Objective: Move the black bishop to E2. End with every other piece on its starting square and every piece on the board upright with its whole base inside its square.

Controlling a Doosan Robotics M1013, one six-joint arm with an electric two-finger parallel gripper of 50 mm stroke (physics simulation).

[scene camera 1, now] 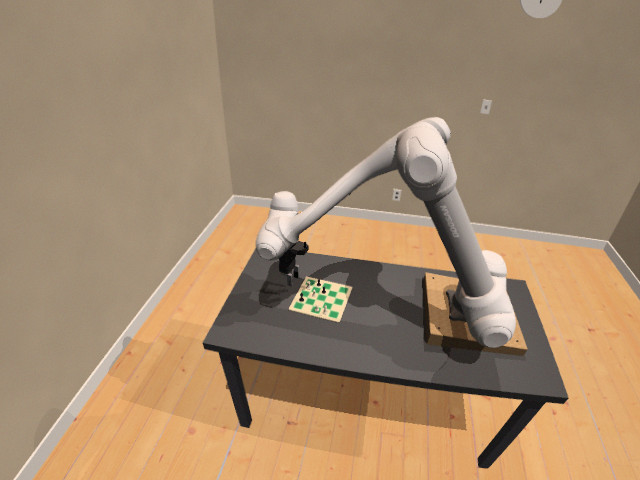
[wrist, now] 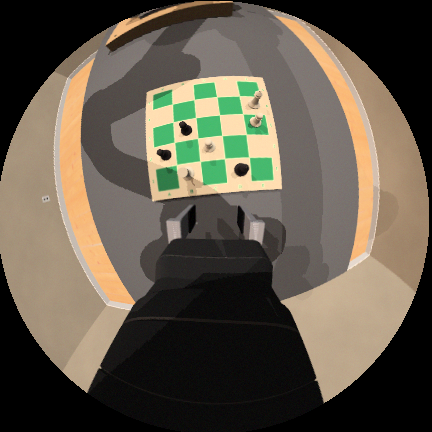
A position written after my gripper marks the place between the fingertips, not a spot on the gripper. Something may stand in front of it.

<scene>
In view: my gripper (wrist: 216,213) and a chessboard (scene camera 1: 336,296).
The chessboard is seen too in the wrist view (wrist: 216,107).
</scene>
